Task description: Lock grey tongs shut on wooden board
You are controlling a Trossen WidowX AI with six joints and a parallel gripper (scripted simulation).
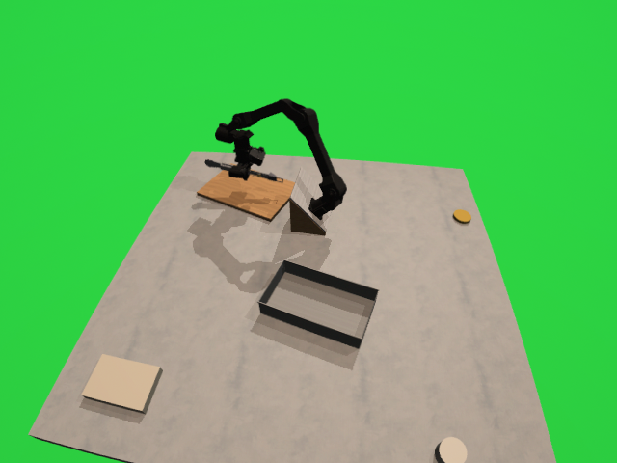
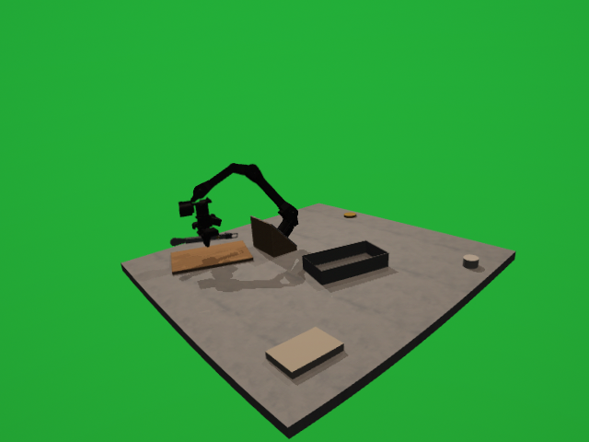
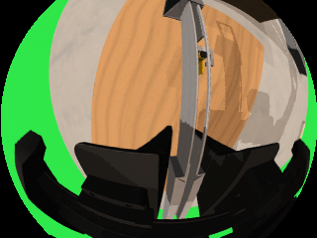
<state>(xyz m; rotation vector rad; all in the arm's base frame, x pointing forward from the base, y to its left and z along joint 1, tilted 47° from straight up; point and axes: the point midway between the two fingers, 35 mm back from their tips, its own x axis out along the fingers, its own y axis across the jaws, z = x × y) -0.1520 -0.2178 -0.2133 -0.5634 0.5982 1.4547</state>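
Right now the wooden board is 50 mm below my gripper tip. The rest, counted from my gripper tip: flat block: 850 mm ahead, 100 mm to the right, 40 mm below; then orange disc: 860 mm to the left, 50 mm below, 20 mm ahead; then grey roasting tin: 510 mm ahead, 370 mm to the left, 30 mm below.
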